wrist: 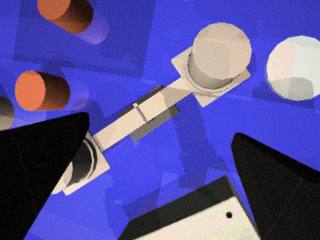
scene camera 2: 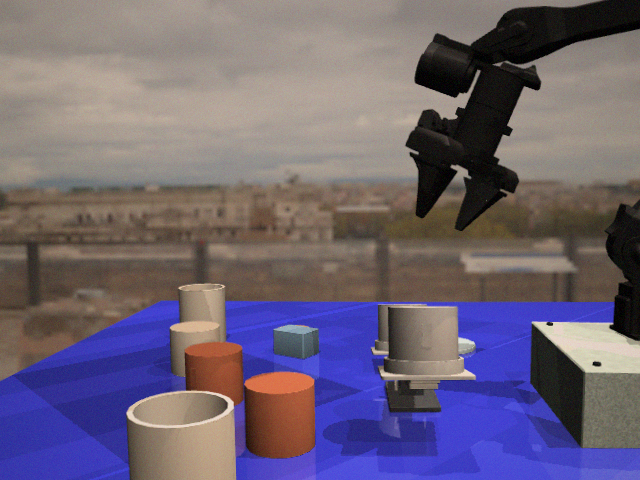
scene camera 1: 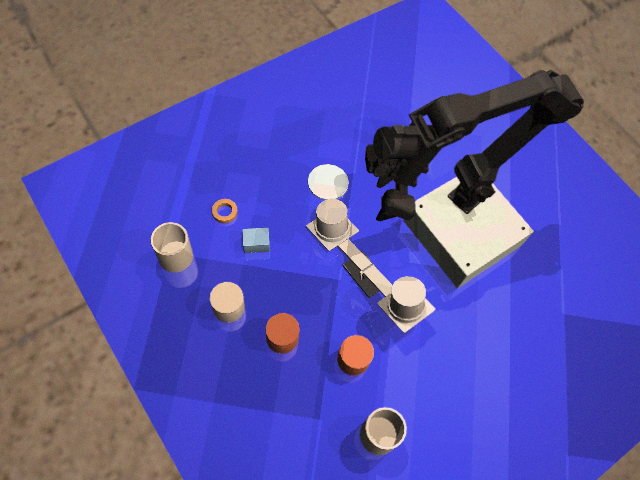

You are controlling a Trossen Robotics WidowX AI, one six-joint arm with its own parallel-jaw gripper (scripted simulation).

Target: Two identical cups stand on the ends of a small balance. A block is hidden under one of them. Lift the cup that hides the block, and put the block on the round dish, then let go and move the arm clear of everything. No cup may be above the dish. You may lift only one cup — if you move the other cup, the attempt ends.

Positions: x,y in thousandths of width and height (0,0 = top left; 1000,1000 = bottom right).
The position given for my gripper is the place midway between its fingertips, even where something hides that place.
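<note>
Scene camera 2 shows my gripper (scene camera 2: 687,466), open and holding nothing, and a balance (scene camera 2: 652,780). My gripper and the balance also appear in the wrist view: gripper (wrist: 505,540), balance (wrist: 442,477). Scene camera 1 shows a round pale dish (scene camera 1: 512,378), the balance (scene camera 1: 541,514) and my gripper (scene camera 1: 591,424).
</note>
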